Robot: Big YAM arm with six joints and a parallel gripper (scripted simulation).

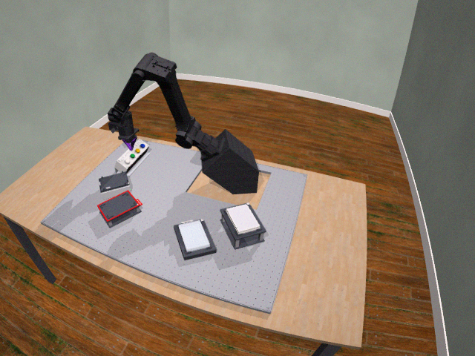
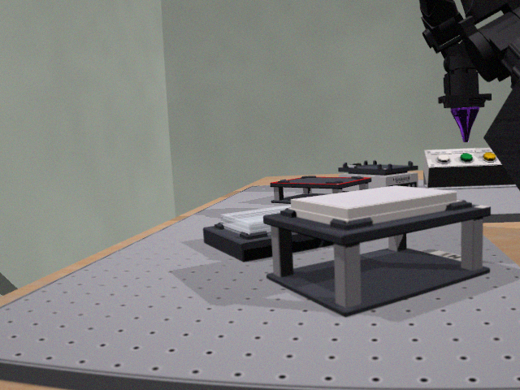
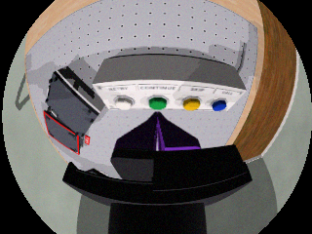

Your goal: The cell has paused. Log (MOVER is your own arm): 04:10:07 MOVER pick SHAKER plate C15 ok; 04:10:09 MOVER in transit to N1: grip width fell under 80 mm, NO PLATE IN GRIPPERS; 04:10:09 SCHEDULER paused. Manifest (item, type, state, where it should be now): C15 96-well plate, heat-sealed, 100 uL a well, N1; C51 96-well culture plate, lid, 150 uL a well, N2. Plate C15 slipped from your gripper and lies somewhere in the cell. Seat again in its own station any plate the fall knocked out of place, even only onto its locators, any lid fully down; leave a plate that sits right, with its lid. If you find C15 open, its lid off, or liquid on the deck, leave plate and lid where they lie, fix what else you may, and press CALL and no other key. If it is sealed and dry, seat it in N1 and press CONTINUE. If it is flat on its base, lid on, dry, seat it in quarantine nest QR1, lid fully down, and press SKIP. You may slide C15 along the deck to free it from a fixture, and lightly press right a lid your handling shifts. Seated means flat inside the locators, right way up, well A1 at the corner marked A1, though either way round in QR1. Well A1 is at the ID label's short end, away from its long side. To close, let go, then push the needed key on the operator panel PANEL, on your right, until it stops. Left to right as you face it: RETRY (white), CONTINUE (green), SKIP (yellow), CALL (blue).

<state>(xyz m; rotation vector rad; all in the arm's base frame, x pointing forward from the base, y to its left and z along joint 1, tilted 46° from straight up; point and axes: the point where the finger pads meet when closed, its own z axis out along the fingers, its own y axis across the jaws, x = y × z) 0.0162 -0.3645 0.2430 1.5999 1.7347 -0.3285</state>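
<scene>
Right now my hand is 40 mm above the green key. Also, from my hand: blue key 100 mm behind, 40 mm below, 10 mm to the left; then white key 50 mm ahead, 40 mm below; then yellow key 50 mm behind, 40 mm below.
</scene>
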